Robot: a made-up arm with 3 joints. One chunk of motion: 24 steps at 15 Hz.
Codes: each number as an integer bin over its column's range. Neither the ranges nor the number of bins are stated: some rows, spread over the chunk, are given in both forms.
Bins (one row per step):
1: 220 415 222
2: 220 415 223
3: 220 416 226
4: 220 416 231
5: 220 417 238
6: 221 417 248
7: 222 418 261
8: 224 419 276
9: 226 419 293
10: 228 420 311
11: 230 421 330
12: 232 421 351
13: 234 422 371
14: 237 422 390
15: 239 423 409
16: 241 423 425
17: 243 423 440
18: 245 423 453
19: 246 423 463
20: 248 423 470
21: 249 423 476
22: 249 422 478
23: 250 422 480
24: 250 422 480
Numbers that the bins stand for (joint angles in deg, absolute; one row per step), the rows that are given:
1: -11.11 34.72 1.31
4: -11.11 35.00 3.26
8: -8.73 35.83 13.05
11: -5.16 36.38 24.80
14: -0.99 36.66 37.86
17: 2.58 36.94 48.73
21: 6.15 36.94 56.57
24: 6.75 36.66 57.44
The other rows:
2: -11.11 34.72 1.52
3: -11.11 35.00 2.18
5: -11.11 35.28 4.79
6: -10.52 35.28 6.96
7: -9.92 35.55 9.79
9: -7.54 35.83 16.75
10: -6.35 36.11 20.67
12: -3.97 36.38 29.37
13: -2.78 36.66 33.72
15: 0.20 36.94 41.99
16: 1.39 36.94 45.47
18: 3.77 36.94 51.56
19: 4.37 36.94 53.74
20: 5.56 36.94 55.26
22: 6.15 36.66 57.00
23: 6.75 36.66 57.44

